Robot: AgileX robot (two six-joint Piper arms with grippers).
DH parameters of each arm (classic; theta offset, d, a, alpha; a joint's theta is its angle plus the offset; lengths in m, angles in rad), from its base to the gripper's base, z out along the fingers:
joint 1: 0 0.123 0 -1.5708
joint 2: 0.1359 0 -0.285 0
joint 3: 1.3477 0 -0.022 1.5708
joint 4: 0 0.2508 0 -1.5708
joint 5: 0 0 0.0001 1.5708
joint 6: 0 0.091 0 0
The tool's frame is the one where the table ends.
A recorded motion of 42 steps. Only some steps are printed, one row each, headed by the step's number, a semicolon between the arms.
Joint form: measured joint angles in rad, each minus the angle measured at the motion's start. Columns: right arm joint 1, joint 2, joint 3, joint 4, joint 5, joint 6; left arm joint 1, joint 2, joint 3, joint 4, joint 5, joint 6.
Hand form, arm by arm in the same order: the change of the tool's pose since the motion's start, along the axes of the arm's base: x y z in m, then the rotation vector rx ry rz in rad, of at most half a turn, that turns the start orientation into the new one. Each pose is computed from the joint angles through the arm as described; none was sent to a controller.
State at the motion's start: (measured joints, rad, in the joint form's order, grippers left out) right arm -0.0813 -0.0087 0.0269 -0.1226 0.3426 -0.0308; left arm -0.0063 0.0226 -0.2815 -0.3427 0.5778 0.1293
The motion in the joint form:
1: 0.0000 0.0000 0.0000 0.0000 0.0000 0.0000; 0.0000 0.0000 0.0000 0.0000 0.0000 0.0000
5: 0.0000 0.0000 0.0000 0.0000 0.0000 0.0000; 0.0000 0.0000 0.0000 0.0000 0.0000 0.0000
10: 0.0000 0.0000 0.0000 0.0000 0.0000 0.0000; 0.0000 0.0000 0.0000 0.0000 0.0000 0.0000
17: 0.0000 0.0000 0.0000 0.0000 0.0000 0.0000; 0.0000 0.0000 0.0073 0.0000 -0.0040 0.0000
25: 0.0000 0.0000 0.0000 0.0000 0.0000 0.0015; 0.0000 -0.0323 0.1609 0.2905 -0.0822 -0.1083
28: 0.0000 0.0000 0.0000 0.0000 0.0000 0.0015; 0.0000 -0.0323 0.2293 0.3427 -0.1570 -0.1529
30: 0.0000 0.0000 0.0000 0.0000 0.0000 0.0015; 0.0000 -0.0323 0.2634 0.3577 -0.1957 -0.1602
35: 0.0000 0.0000 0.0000 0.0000 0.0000 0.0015; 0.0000 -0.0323 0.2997 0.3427 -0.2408 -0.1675
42: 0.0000 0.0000 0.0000 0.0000 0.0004 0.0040; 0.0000 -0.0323 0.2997 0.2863 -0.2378 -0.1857
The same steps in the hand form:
1: 0.0000 0.0000 0.0000 0.0000 0.0000 0.0000; 0.0000 0.0000 0.0000 0.0000 0.0000 0.0000
5: 0.0000 0.0000 0.0000 0.0000 0.0000 0.0000; 0.0000 0.0000 0.0000 0.0000 0.0000 0.0000
10: 0.0000 0.0000 0.0000 0.0000 0.0000 0.0000; 0.0000 0.0000 0.0000 0.0000 0.0000 0.0000
17: 0.0000 0.0000 0.0000 0.0000 0.0000 0.0000; 0.0007 0.0001 -0.0020 -0.0004 0.0035 0.0013
25: 0.0000 0.0000 0.0000 0.0014 -0.0002 -0.0004; 0.0104 0.0144 -0.0460 0.1701 0.0573 0.1226
28: 0.0000 0.0000 0.0000 0.0014 -0.0002 -0.0004; 0.0152 0.0166 -0.0621 0.1771 0.0530 0.1468
30: 0.0000 0.0000 0.0000 0.0014 -0.0002 -0.0004; 0.0171 0.0171 -0.0701 0.1845 0.0481 0.1510
35: 0.0000 0.0000 0.0000 0.0014 -0.0002 -0.0004; 0.0190 0.0166 -0.0783 0.1619 0.0411 0.1513
42: 0.0000 0.0000 0.0000 0.0039 -0.0001 -0.0011; 0.0189 0.0149 -0.0785 0.0885 0.0502 0.1495

